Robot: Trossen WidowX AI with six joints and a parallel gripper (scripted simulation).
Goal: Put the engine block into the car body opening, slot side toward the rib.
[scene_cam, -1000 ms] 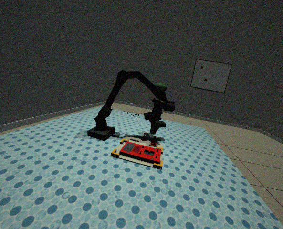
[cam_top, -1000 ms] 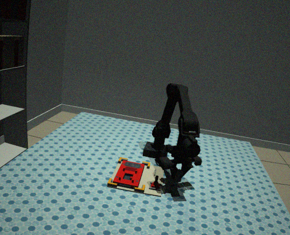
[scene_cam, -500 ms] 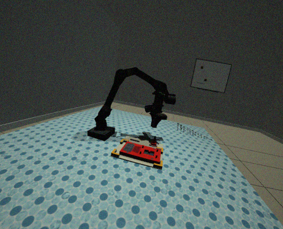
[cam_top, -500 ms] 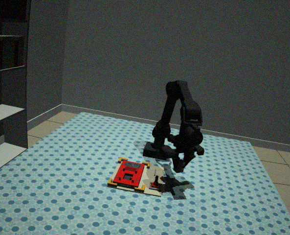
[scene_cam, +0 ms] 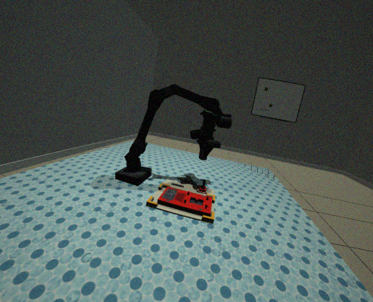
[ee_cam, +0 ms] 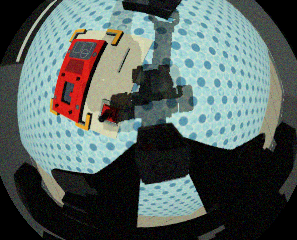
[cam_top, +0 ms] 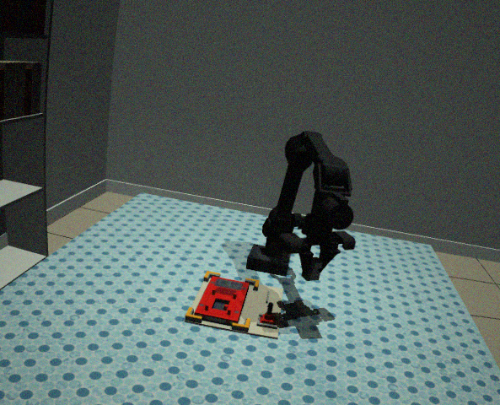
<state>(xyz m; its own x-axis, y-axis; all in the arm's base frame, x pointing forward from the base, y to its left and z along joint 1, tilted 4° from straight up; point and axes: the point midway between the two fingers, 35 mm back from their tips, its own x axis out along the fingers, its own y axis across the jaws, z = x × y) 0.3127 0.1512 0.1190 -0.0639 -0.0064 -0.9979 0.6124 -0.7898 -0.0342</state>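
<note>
My gripper tip is now 11 cm above the dark upright post, 8 cm to the left of it and 4 cm short of it. Round my gripper tip: cream base plate: 18 cm to the right, 13 cm below; then engine block: 1 cm to the left, 1 cm above.
</note>
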